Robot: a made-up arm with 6 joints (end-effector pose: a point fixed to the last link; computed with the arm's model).
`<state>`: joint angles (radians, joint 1 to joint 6).
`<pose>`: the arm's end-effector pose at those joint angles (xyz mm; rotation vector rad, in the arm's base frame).
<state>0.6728 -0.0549 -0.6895 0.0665 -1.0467 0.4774</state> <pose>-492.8 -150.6 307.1 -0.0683 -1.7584 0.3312</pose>
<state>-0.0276 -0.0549 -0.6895 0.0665 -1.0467 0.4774</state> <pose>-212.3 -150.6 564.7 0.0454 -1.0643 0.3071</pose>
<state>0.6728 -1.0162 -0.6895 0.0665 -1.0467 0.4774</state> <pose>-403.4 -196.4 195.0 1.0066 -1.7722 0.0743</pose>
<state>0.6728 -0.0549 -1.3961 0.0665 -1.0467 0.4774</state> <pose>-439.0 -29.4 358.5 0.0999 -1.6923 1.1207</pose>
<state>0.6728 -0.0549 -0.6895 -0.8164 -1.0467 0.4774</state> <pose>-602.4 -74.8 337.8 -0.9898 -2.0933 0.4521</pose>
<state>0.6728 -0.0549 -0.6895 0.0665 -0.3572 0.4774</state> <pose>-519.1 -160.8 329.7 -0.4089 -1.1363 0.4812</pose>
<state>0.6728 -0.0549 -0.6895 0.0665 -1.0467 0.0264</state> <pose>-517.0 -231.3 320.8 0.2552 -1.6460 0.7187</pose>
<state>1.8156 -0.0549 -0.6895 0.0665 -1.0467 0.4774</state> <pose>-436.7 -150.6 -290.4 -0.3028 -2.8859 0.3093</pose>
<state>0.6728 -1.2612 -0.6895 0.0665 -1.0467 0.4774</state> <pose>-379.7 -184.9 165.2 1.2795 -1.7239 -0.0002</pose>
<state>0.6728 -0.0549 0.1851 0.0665 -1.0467 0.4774</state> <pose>-623.9 -190.7 199.9 -0.2561 -1.6148 -0.6325</pose>
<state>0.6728 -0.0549 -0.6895 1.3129 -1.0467 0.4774</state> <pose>-397.5 -112.9 151.0 1.0212 -0.9764 0.1165</pose>
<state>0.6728 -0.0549 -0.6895 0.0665 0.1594 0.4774</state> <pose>-529.4 -158.3 354.8 -0.6225 -0.6466 0.5594</pose>
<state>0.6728 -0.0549 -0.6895 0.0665 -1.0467 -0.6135</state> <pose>-488.0 -343.1 354.1 0.7076 -1.3735 1.2332</pose>
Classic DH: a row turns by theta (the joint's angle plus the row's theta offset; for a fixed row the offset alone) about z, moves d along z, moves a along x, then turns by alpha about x. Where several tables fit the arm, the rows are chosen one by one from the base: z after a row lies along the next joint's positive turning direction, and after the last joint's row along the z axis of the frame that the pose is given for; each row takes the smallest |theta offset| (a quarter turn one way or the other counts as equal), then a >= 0, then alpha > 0; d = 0 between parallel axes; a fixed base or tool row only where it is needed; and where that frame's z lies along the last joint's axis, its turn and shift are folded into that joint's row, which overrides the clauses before.
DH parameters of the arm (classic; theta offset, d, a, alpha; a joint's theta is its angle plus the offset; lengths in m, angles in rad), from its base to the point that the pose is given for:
base (fixed): 0 0.052 0 1.5708
joint 1: 1.5708 0.036 0.391 -1.5708
joint 2: 1.5708 0.354 0.053 -1.5708
joint 3: 0 -0.055 -0.06 -1.5708
joint 4: 1.5708 0.039 0.108 1.5708
joint 5: 0 -0.314 -0.059 1.5708
joint 6: 1.5708 0.049 0.117 1.5708
tool (fixed): -1.5708 0.151 0 0

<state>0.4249 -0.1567 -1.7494 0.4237 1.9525 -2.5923</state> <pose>35.7 56.0 552.6 0.4126 1.2672 -0.7907</pose>
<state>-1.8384 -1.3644 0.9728 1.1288 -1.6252 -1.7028</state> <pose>347.5 283.7 592.3 -0.4225 -1.1707 -1.2835</pose>
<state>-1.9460 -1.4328 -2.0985 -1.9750 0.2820 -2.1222</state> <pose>554.2 -526.3 404.7 1.7679 0.1000 -0.0797</pose>
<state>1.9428 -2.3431 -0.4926 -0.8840 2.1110 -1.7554</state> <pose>116.7 -310.0 -65.8 0.8827 0.7476 1.1510</pose>
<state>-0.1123 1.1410 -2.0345 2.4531 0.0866 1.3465</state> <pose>-357.7 -46.9 476.3 0.1025 1.9678 0.9552</pose>
